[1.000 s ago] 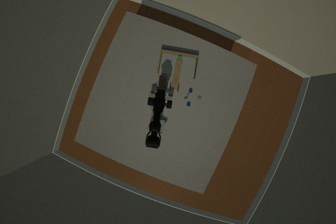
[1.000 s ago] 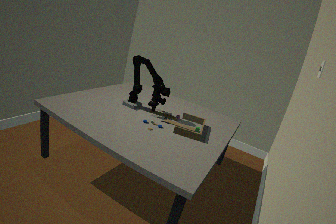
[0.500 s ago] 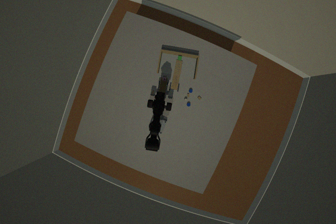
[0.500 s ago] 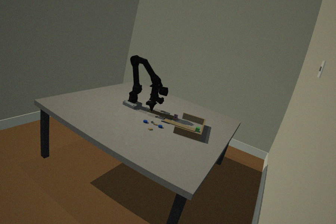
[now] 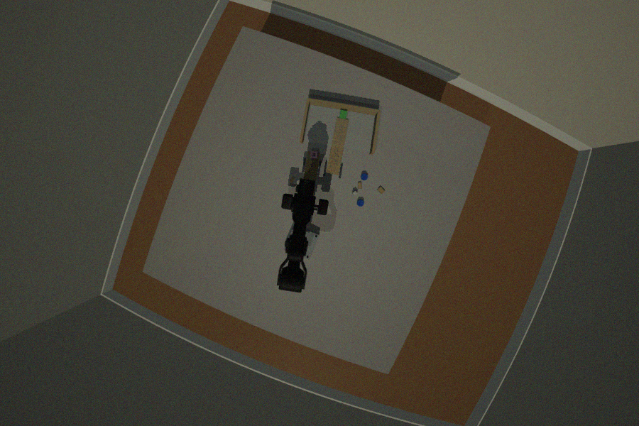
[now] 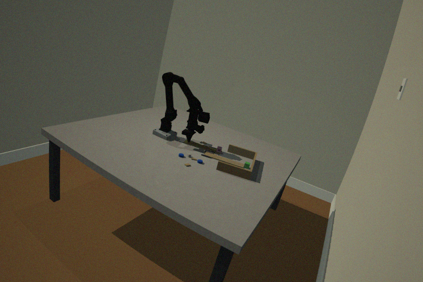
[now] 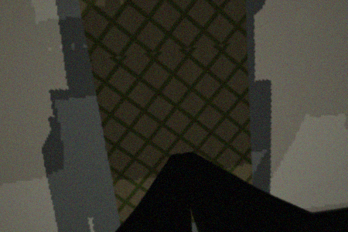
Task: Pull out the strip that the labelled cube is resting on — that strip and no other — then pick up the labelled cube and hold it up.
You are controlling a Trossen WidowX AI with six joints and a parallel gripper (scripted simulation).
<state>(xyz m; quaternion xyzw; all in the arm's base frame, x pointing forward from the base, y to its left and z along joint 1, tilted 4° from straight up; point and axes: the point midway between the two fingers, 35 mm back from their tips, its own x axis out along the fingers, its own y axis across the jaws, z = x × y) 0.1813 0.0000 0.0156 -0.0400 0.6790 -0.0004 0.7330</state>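
The strip lies 100 mm ahead of my gripper tip and 10 mm to the left of it. The rest, counted from my gripper tip: tan block 90 mm ahead, 80 mm to the left; labelled cube 210 mm ahead, 10 mm to the left, 20 mm above.
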